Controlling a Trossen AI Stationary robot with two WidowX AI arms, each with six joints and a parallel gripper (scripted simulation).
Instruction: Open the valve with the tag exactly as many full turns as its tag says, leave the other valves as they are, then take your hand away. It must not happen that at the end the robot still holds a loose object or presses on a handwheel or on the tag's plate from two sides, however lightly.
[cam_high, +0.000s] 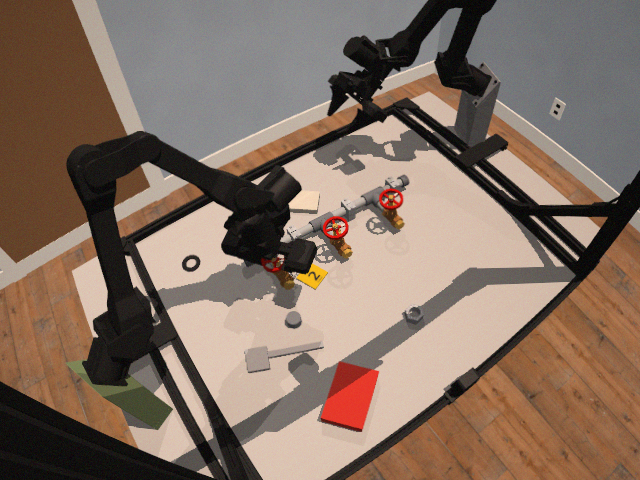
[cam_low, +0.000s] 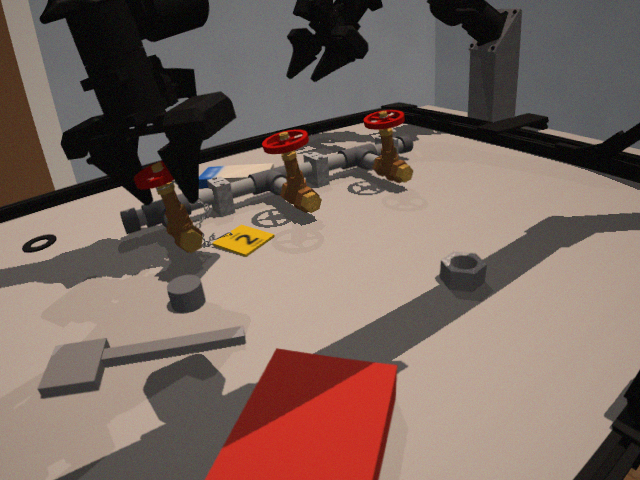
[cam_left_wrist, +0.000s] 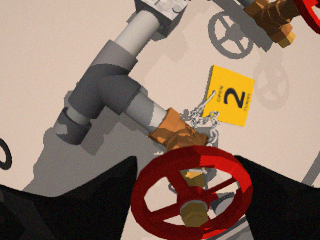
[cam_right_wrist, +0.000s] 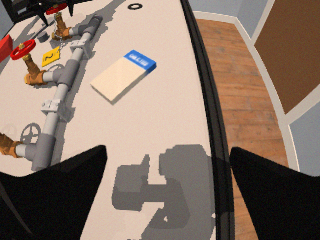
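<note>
My left hand is 30 mm past the yellow tag marked 2, 60 mm to the left of it and 90 mm above it. The rest, counted from my left hand: red block (290 mm behind, 80 mm to the left, 80 mm below); grey hammer-shaped block (120 mm behind, 120 mm to the left, 90 mm below); hex nut (260 mm behind, 140 mm to the right, 90 mm below).
</note>
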